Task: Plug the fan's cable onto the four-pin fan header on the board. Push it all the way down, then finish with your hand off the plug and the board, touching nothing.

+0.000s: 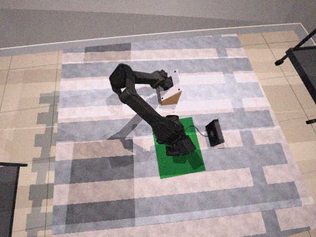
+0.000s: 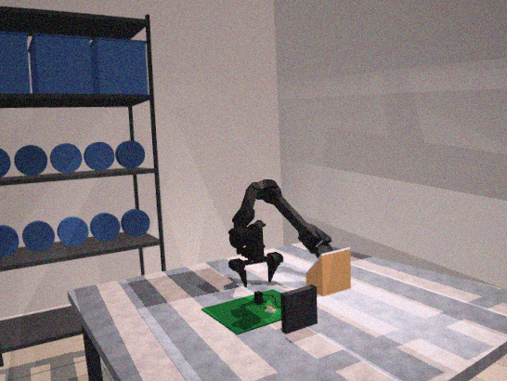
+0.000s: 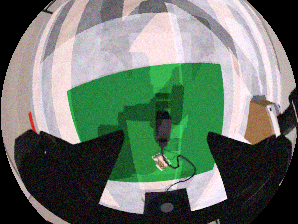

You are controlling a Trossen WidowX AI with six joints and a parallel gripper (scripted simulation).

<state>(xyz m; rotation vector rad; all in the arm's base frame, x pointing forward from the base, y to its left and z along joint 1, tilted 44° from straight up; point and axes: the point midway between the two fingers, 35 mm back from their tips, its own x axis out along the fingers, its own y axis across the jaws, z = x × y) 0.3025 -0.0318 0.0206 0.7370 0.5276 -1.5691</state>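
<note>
Now: the green board 80 mm below my gripper tip, 40 mm to the left of it and 30 mm ahead of it. From my gripper tip the other things lie so: pale plug 90 mm to the left, 70 mm below, 10 mm ahead; black fan 230 mm to the left, 10 mm below, 10 mm ahead.
</note>
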